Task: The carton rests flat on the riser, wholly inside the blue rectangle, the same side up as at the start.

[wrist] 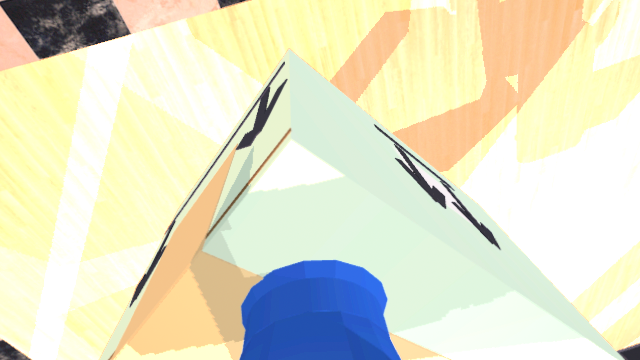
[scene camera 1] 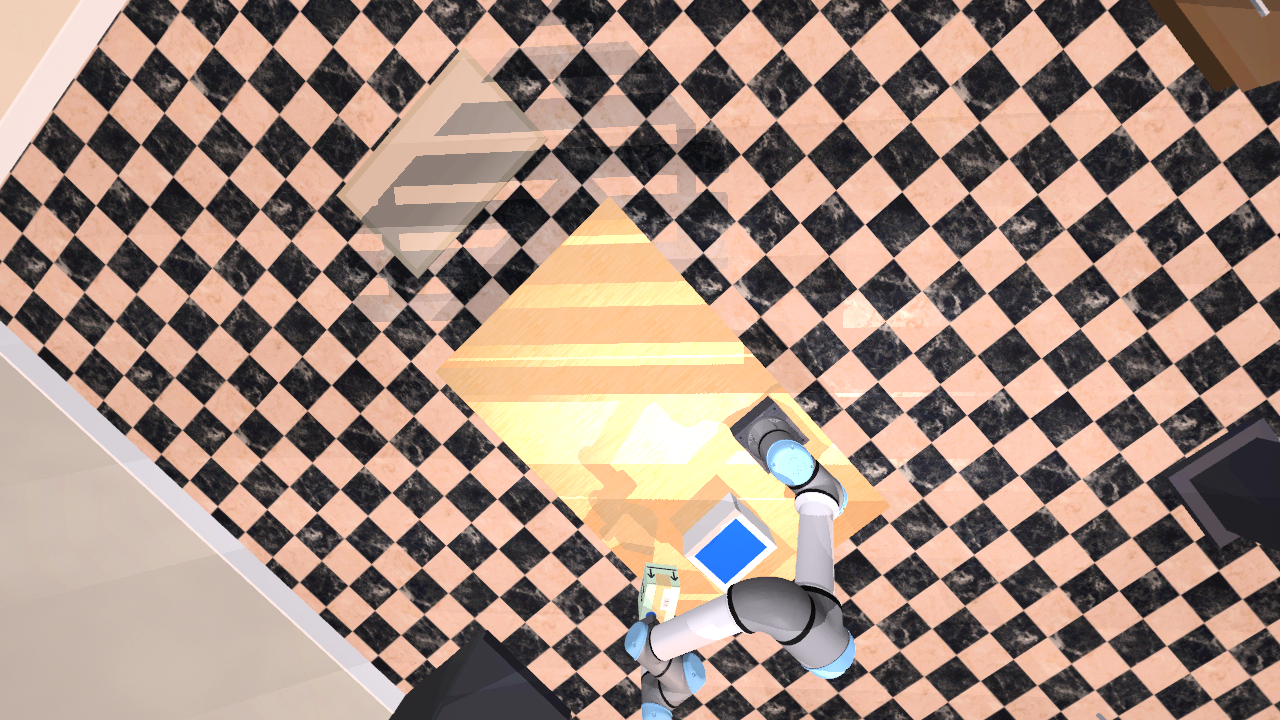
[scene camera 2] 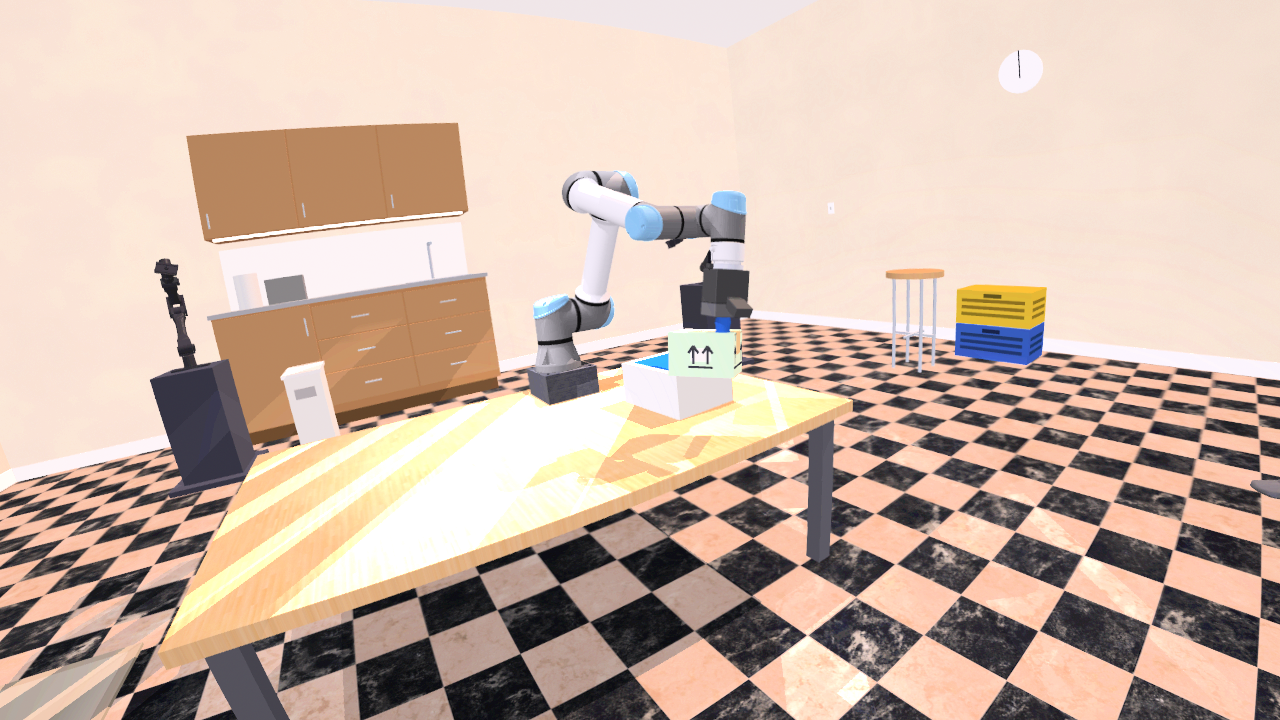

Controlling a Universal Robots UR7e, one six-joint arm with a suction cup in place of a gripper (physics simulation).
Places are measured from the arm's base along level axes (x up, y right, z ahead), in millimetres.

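Pixels of known places: hand, tool point: (wrist: pixel 313 268) (scene camera 1: pixel 650 613) (scene camera 2: pixel 722 337); arm's base, link origin: (scene camera 1: pixel 769 438) (scene camera 2: pixel 558 367).
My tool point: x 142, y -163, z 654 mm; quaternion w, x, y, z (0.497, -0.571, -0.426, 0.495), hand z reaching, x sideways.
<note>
For each thing: its top centre in the pictures, then the offset to it from my tool point. Level surfaces: height alone.
- pale green carton, top centre: (scene camera 2: pixel 704 327) (scene camera 1: pixel 658 606) dz -46, dx +21, dy +15 mm
- white riser, top centre: (scene camera 2: pixel 674 361) (scene camera 1: pixel 730 551) dz -303, dx -114, dy -63 mm
- blue rectangle, top centre: (scene camera 2: pixel 674 361) (scene camera 1: pixel 730 551) dz -303, dx -114, dy -63 mm
- wooden table, surface height: dx -234 mm
The pale green carton (scene camera 1: pixel 663 591) (scene camera 2: pixel 702 355) (wrist: pixel 320 215) hangs from my blue suction cup (scene camera 1: pixel 650 616) (scene camera 2: pixel 722 324) (wrist: pixel 315 272), which is shut on its top face. In scene camera 2 the carton looks about level, its printed arrows pointing up. The white riser (scene camera 1: pixel 709 521) (scene camera 2: pixel 673 395) stands on the table, and its top bears the blue rectangle (scene camera 1: pixel 732 550) (scene camera 2: pixel 656 361). In scene camera 1 the carton is off to the lower left of the riser, apart from the blue rectangle. In scene camera 2 it hides part of the riser and the blue.
The wooden table (scene camera 1: pixel 537 358) (scene camera 2: pixel 402 501) carries the arm's dark base (scene camera 1: pixel 747 428) (scene camera 2: pixel 563 383). In scene camera 1 the arm passes close below the riser. A dark pedestal (scene camera 1: pixel 483 689) stands beyond the table edge, at the bottom of that view.
</note>
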